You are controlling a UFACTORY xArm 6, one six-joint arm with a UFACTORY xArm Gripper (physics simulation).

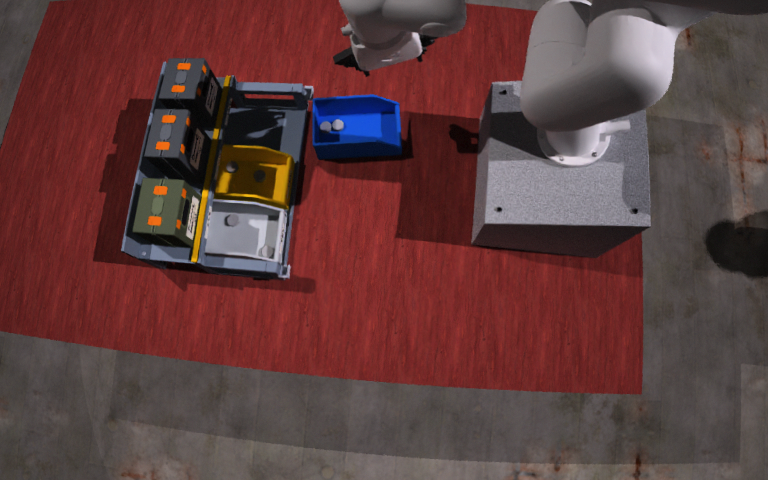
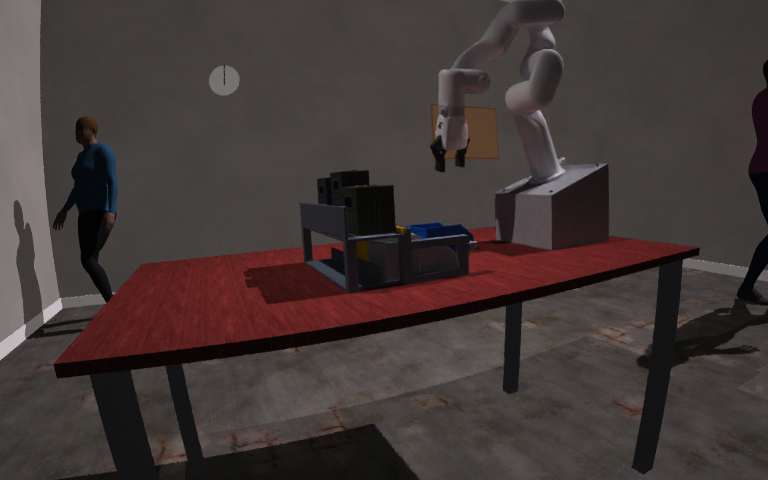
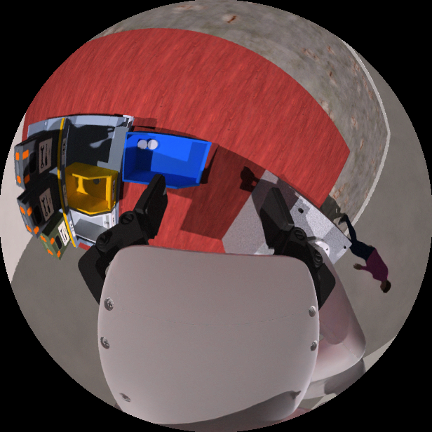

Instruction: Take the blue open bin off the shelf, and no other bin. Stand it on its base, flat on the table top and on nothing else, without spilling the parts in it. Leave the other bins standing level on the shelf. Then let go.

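Places are measured from the arm's base along level axes (x down, y right, z back), in centimetres.
Pixels of known places: gripper, fingertip midpoint: (image 1: 391,60) (image 2: 450,168); arm's base at its link origin: (image 1: 573,133) (image 2: 547,177).
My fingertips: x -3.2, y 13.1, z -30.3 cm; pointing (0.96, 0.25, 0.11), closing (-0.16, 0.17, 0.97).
For each thing: its middle in the pictures, then the offset to it from my fingertips. "spot": a spot on its surface instead. Level surfaces: height alone.
- blue open bin at the middle of its body: (image 1: 357,127) (image 2: 439,237) dx +19.7, dy -2.6, dz -7.0 cm
- red table top at its surface level: dx +23.4 cm
- yellow bin at the middle of its body: (image 1: 246,177) dx +19.1, dy -12.1, dz -29.3 cm
- white bin at the middle of its body: (image 1: 237,232) (image 2: 412,254) dx +19.1, dy -23.2, dz -30.7 cm
- green case at the middle of its body: (image 1: 168,213) (image 2: 367,208) dx +8.4, dy -22.0, dz -40.6 cm
- yellow rail at a spot on its surface: (image 1: 199,226) spot: dx +12.2, dy -23.6, dz -36.0 cm
The blue open bin (image 1: 368,127) (image 2: 447,234) (image 3: 175,157) is off the shelf, base down on the red table top (image 1: 368,316), close beside the shelf's front edge. It looks about level; whether it touches the shelf I cannot tell. Two round grey parts (image 1: 338,124) (image 3: 152,144) lie in its shelf-side end. The yellow bin (image 1: 243,182) (image 3: 90,200) and the white bin (image 1: 246,234) (image 3: 90,228) stand on the shelf (image 1: 295,127) (image 2: 322,220) with parts in them. My gripper (image 1: 393,65) (image 2: 450,166) (image 3: 216,192) is open and empty, well above the table and apart from the blue bin.
Two dark cases (image 1: 181,79) (image 1: 167,133) and a green case (image 1: 158,206) stand at the shelf's back behind a yellow rail (image 1: 199,226). The grey robot base (image 1: 566,198) (image 2: 577,209) stands on the table, across from the shelf. Two people stand beyond the table.
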